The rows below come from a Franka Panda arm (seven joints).
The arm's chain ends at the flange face. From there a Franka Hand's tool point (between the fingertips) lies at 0.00 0.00 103.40 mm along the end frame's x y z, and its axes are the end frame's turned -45 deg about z.
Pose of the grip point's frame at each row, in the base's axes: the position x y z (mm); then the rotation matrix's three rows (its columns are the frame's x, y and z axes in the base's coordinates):
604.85 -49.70 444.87; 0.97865 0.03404 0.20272; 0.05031 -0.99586 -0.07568; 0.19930 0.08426 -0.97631
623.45 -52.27 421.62; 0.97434 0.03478 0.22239; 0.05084 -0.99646 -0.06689; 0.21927 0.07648 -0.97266
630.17 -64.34 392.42; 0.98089 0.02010 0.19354; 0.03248 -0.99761 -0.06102; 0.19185 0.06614 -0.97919
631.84 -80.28 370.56; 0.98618 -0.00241 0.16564; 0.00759 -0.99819 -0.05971; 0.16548 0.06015 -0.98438
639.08 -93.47 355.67; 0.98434 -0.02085 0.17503; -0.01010 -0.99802 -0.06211; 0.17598 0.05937 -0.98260
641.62 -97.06 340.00; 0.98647 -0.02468 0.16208; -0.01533 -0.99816 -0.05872; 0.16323 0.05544 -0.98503
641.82 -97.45 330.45; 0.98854 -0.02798 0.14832; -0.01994 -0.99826 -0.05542; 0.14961 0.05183 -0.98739
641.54 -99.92 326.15; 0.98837 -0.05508 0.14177; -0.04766 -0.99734 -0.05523; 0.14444 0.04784 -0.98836
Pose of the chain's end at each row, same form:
583.89 -41.87 545.82; 0.71608 -0.66794 0.20272; -0.66860 -0.73975 -0.07568; 0.20051 -0.08135 -0.97631
600.45 -45.35 522.19; 0.71356 -0.66437 0.22239; -0.66865 -0.74055 -0.06689; 0.20913 -0.10097 -0.97266
610.16 -58.03 493.67; 0.70781 -0.67938 0.19354; -0.68245 -0.72838 -0.06102; 0.18243 -0.08889 -0.97919
614.71 -74.11 472.34; 0.69563 -0.69904 0.16564; -0.70046 -0.71119 -0.05971; 0.15954 -0.07448 -0.98438
620.98 -87.05 457.27; 0.68129 -0.71078 0.17503; -0.71285 -0.69856 -0.06211; 0.16642 -0.08246 -0.98260
624.86 -90.99 441.85; 0.68009 -0.71499 0.16208; -0.71665 -0.69497 -0.05872; 0.15462 -0.07622 -0.98503
626.48 -91.72 432.55; 0.67922 -0.71879 0.14832; -0.71998 -0.69178 -0.05542; 0.14244 -0.06914 -0.98739
626.88 -94.21 428.35; 0.65994 -0.73783 0.14177; -0.73893 -0.67153 -0.05523; 0.13596 -0.06831 -0.98836

